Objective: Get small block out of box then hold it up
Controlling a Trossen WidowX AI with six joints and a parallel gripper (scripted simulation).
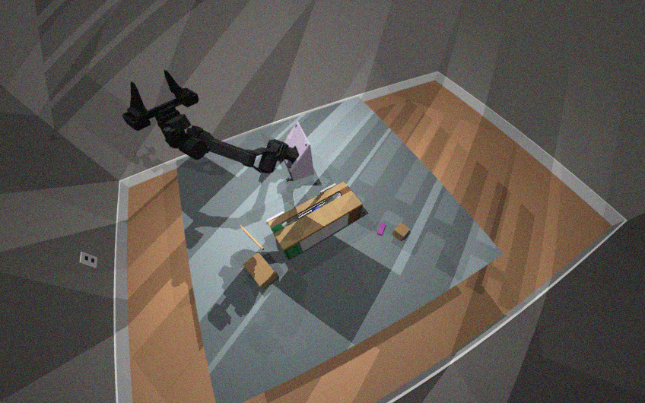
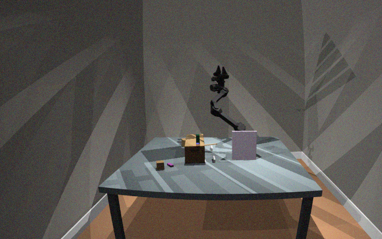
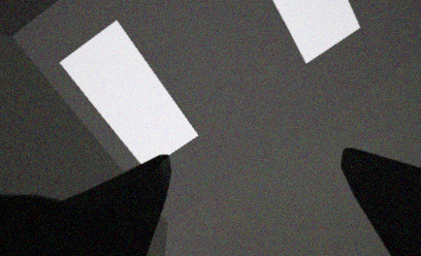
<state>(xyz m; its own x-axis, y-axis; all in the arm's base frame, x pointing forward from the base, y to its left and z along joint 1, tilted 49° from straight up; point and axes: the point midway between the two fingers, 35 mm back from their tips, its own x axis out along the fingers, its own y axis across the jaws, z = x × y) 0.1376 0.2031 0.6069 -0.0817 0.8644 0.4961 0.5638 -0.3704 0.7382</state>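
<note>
My gripper tip is now 140 mm short of the box, 310 mm to the right of it and 650 mm above it. Also, from my gripper tip: magenta piece 300 mm ahead, 590 mm to the left, 710 mm below; then thin stick 130 mm ahead, 10 mm to the left, 710 mm below; then blue block 150 mm ahead, 330 mm to the left, 630 mm below.
</note>
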